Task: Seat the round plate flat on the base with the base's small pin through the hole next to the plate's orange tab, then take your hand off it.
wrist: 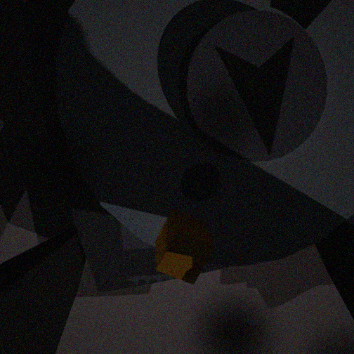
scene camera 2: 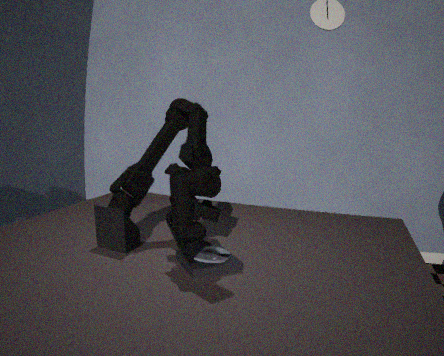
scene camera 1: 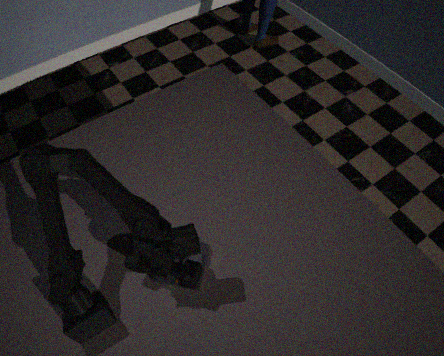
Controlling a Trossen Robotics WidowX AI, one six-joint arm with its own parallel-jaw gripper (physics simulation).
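Pixels of known places: gripper, between the fingertips: [scene camera 2: 186, 257] [scene camera 1: 170, 277]; arm's base, origin of its link: [scene camera 2: 115, 216] [scene camera 1: 82, 312].
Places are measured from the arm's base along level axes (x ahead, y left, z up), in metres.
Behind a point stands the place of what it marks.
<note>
The pale round plate [scene camera 2: 212, 257] @(x 0.294, y 0.005, z -0.051 m) [wrist: 125, 55] shows beside my fingers, mostly in shadow in the wrist view. Its orange tab [wrist: 175, 265] is between and below my open fingers in that view, and a small dark round hole [wrist: 200, 181] is next to it. The dark grey base [wrist: 102, 265] shows past the plate's lower left edge. Whether the pin is in the hole, and whether the plate lies flat, I cannot tell. My gripper [scene camera 2: 192, 256] @(x 0.223, y 0.004, z -0.066 m) [wrist: 202, 234] is open, low at the plate's rim, with nothing between its fingers.
A round grey disc [wrist: 215, 100] with a dark notched arrow mark stands in the plate's middle. The arm casts shadows on the brown table top [scene camera 1: 225, 150] @(x 0.568, y 0.319, z -0.086 m) [scene camera 2: 310, 280] @(x 0.523, y 0.050, z -0.086 m). A checkered floor [scene camera 1: 345, 140] lies past the table's edge.
</note>
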